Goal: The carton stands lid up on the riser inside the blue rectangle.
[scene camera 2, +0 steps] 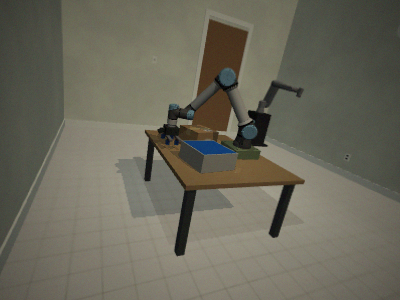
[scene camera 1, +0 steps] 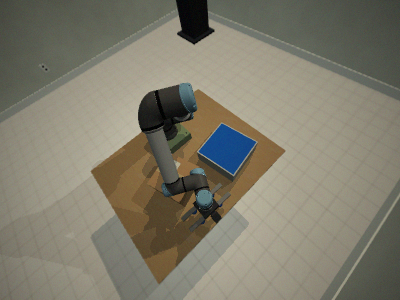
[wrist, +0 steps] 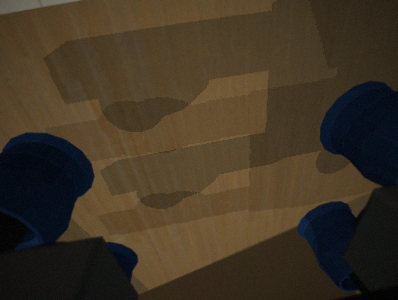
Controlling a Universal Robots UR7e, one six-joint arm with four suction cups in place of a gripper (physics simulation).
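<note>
The brown carton [scene camera 1: 178,198] [scene camera 2: 196,132] [wrist: 225,272] stands on the table behind the riser in the scene camera 2 view. Arm links partly cover it in the scene camera 1 view; whether its lid faces up is unclear. The grey riser [scene camera 2: 220,162] bears a blue rectangle [scene camera 1: 227,148] [scene camera 2: 209,147] with a light outline on its top, and the carton is apart from it. My gripper [scene camera 1: 206,209] [scene camera 2: 170,138] [wrist: 215,200] points its blue cups down, low over the table beside the carton. It is open and holds nothing.
The wooden table [scene camera 1: 267,146] [scene camera 2: 270,174] carries everything. The green arm base [scene camera 1: 181,142] [scene camera 2: 250,151] stands beside the riser. My arm's links pass over the carton. The table's edge runs close to the gripper. A black pedestal [scene camera 1: 194,22] [scene camera 2: 261,127] stands off the table.
</note>
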